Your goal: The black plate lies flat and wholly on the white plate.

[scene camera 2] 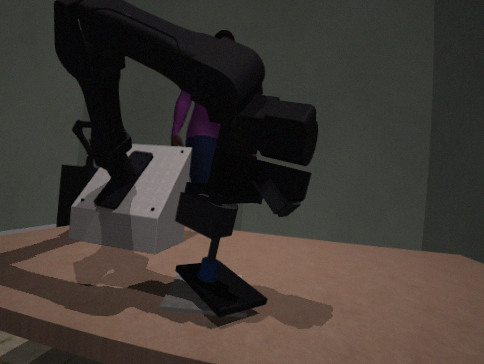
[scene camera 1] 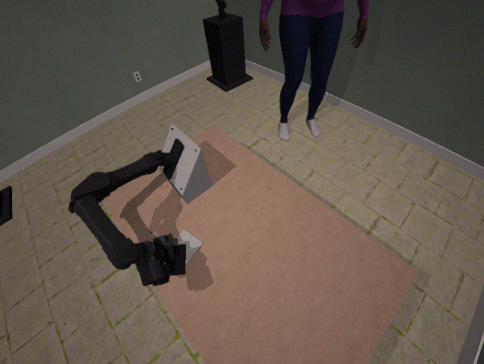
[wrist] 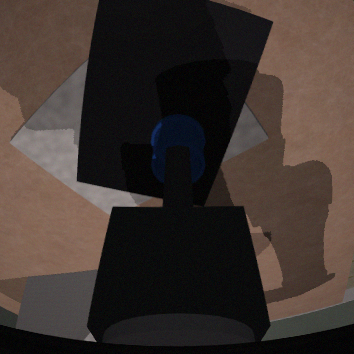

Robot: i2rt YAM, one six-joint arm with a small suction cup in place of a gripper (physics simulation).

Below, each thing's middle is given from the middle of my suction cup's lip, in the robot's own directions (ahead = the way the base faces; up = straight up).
The black plate [scene camera 2: 229,294] is 20 mm ahead of my suction cup and 20 mm below it. The rest, counted from my suction cup: white plate [wrist: 50,136] 10 mm behind, 40 mm to the left, 50 mm below.
